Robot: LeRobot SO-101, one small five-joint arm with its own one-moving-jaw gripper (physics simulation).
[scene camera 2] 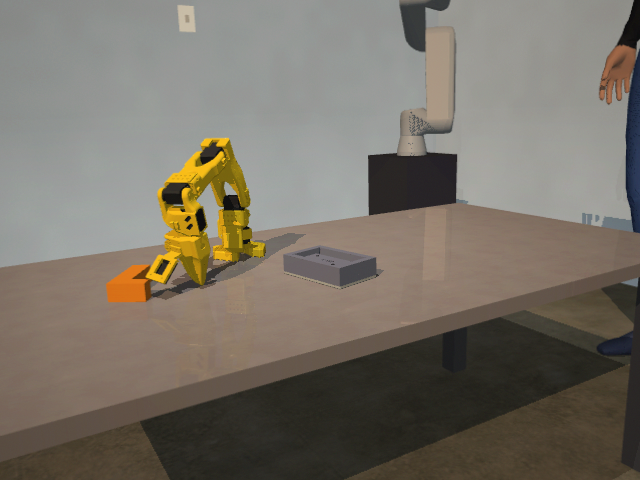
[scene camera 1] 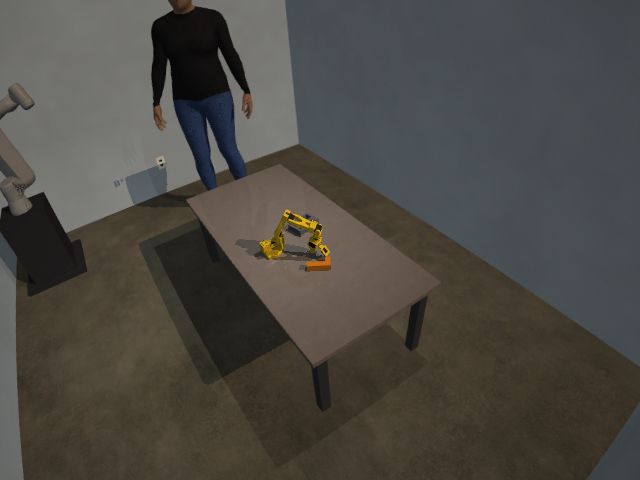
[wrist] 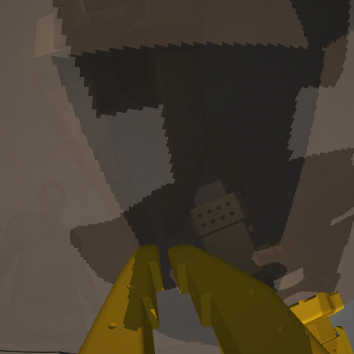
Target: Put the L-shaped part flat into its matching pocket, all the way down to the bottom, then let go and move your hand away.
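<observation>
The orange L-shaped part lies on the table, left of my gripper in scene camera 2; it does not show in the wrist view. The grey block with the pocket stands to the right of my gripper in scene camera 2, its recess open upward. My gripper is shut and empty, pointing down with its tips close to the table, beside the part and apart from it. The square camera mount on my wrist is right at the part's edge; I cannot tell whether they touch.
The table bears my yellow arm's base, behind the gripper in scene camera 2. A person stands beyond the table's far end. Another robot arm stands on a dark pedestal away from the table.
</observation>
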